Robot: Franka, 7 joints.
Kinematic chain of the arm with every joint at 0, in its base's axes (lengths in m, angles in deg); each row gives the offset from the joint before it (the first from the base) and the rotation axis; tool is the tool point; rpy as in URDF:
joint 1: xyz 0 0 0.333 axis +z
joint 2: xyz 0 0 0 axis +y
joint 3: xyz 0 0 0.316 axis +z
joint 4: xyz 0.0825 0 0 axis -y
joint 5: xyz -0.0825 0 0.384 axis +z
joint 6: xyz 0 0 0 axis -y
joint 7: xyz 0.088 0 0 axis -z
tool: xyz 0 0 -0.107 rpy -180 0 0
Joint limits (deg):
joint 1: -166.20..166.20
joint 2: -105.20..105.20
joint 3: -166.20..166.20
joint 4: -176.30..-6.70
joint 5: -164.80..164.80
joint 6: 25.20..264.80
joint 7: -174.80..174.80
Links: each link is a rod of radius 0.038 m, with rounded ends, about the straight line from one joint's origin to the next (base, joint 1, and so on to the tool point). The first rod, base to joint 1, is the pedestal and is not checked.
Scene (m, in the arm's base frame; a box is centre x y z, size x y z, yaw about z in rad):
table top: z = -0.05
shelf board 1: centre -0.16 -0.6 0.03 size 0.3 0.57 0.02 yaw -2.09
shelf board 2: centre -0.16 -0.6 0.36 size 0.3 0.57 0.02 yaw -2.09
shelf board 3: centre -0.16 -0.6 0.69 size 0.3 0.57 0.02 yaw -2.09
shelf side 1: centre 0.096 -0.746 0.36 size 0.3 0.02 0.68 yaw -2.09
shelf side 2: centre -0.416 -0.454 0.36 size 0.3 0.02 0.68 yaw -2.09
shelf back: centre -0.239 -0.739 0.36 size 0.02 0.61 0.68 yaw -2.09
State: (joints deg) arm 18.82 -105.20 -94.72 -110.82 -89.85 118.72 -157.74
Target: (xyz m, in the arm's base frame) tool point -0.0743 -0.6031 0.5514
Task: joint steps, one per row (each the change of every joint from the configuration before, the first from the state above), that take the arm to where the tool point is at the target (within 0.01 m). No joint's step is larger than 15 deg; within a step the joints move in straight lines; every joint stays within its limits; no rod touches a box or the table.
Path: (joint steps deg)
1: -4.45 1.76 -3.08 -13.15 2.17 -3.21 0.00
2: -4.46 1.75 -3.07 -13.14 2.17 -3.22 0.00
3: -2.20 0.32 14.83 -3.11 -0.31 4.04 0.00
4: -2.20 0.32 14.83 -3.11 -0.31 4.04 0.00
5: -2.20 0.31 14.83 -3.10 -0.31 4.04 0.00
6: 4.47 2.69 -2.63 12.80 -1.24 0.57 0.00
7: 4.46 2.69 -2.64 12.80 -1.25 0.57 0.00
8: 4.47 2.69 -2.63 12.80 -1.24 0.56 0.00

